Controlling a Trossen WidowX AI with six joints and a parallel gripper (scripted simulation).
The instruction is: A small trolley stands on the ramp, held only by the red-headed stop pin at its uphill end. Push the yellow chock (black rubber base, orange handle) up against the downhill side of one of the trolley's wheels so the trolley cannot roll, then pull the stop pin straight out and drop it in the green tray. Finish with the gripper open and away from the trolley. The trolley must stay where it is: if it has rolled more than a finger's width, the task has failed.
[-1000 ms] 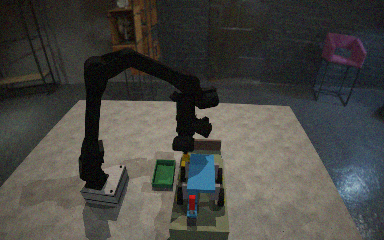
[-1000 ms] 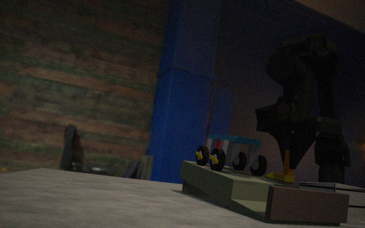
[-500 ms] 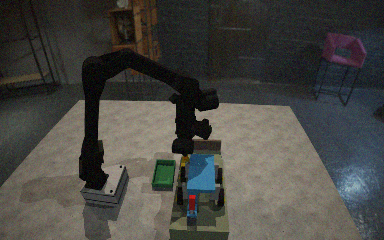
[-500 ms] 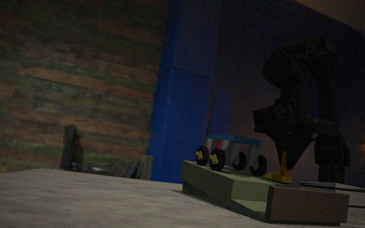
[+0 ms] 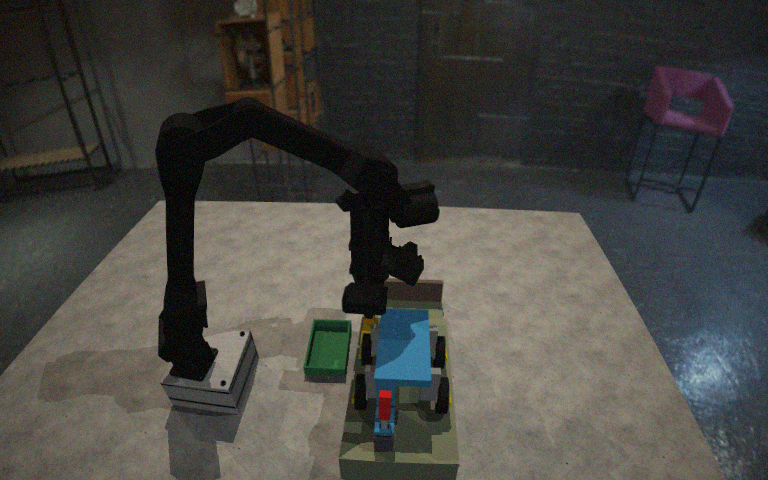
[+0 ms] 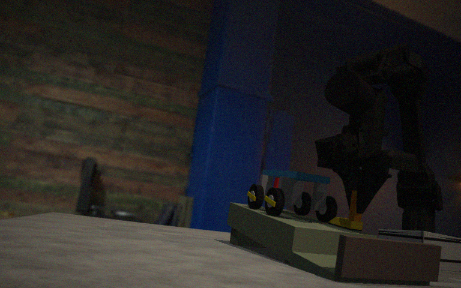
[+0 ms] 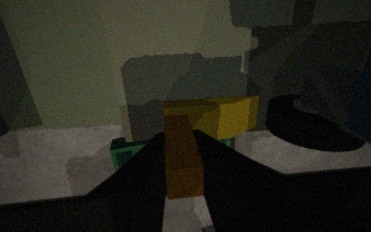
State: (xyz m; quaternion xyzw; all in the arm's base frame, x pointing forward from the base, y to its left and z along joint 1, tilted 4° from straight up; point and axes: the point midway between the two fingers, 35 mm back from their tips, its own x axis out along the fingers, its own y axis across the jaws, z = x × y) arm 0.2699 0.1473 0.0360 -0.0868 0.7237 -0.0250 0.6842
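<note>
The red-headed stop pin is 60 mm ahead of my gripper tip, 220 mm to the right of it and 40 mm above it. From my gripper tip the other things lie so: ramp: 70 mm ahead, 110 mm to the right, 40 mm below; then green tray: 70 mm behind, 10 mm to the right, 100 mm below; then yellow chock: 20 mm to the right, 10 mm below.
</note>
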